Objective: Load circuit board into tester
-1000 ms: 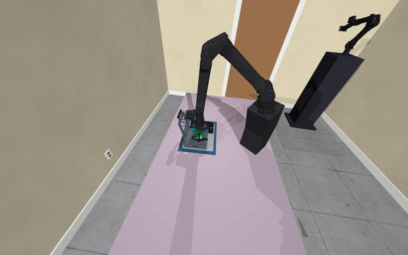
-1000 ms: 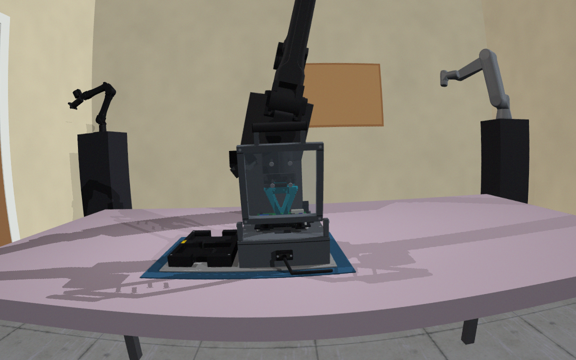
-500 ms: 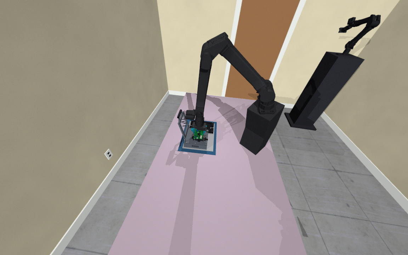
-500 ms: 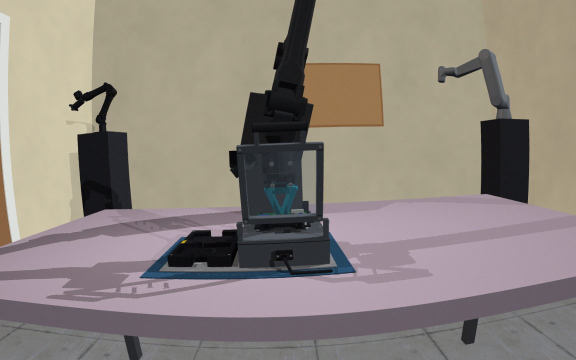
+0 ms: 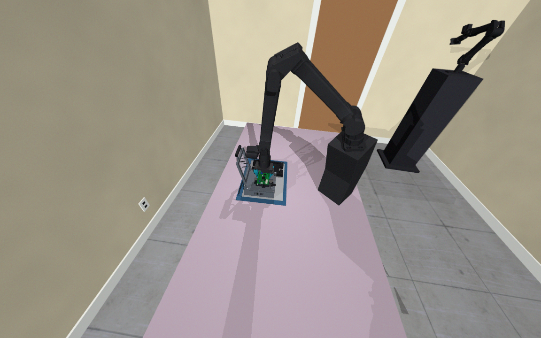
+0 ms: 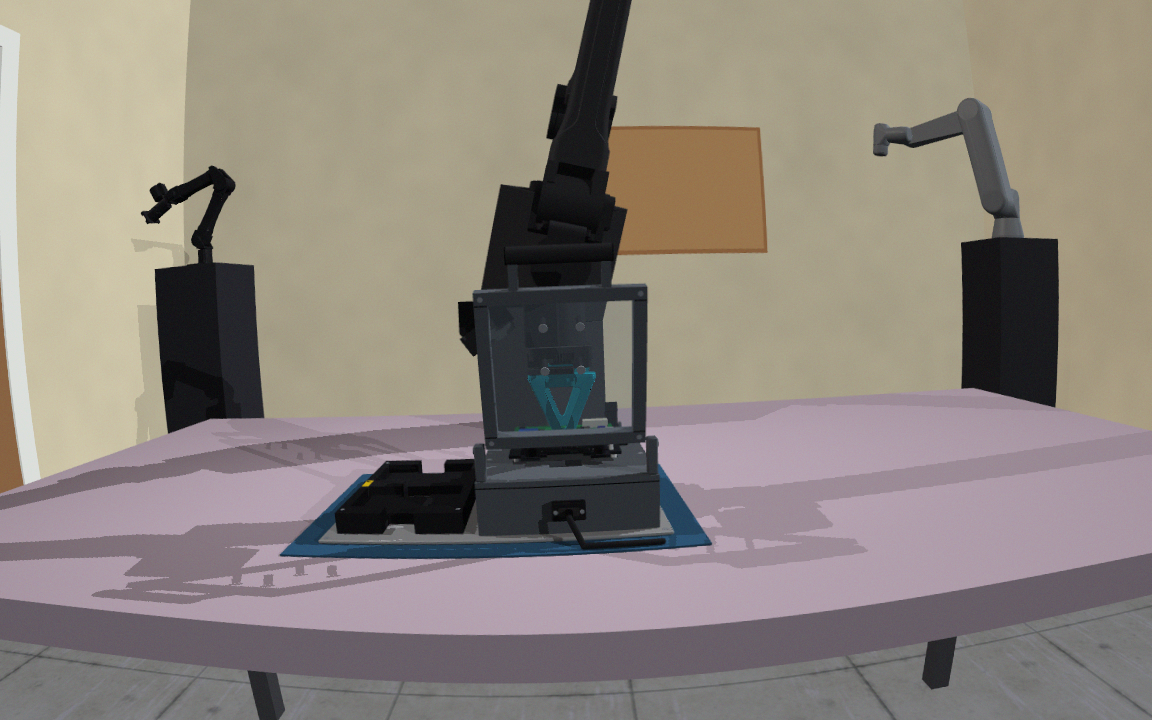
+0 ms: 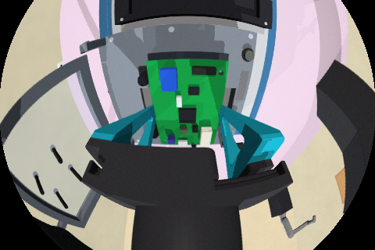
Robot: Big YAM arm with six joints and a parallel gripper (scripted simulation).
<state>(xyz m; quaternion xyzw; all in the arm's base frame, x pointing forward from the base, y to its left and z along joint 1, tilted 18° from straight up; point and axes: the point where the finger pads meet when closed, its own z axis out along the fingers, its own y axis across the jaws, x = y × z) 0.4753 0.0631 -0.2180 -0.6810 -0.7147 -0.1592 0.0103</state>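
The green circuit board lies right at my hand. Round my hand: pin plate 1 cm to the left, 2 cm below; lid 12 cm ahead, 1 cm to the left, 9 cm above.
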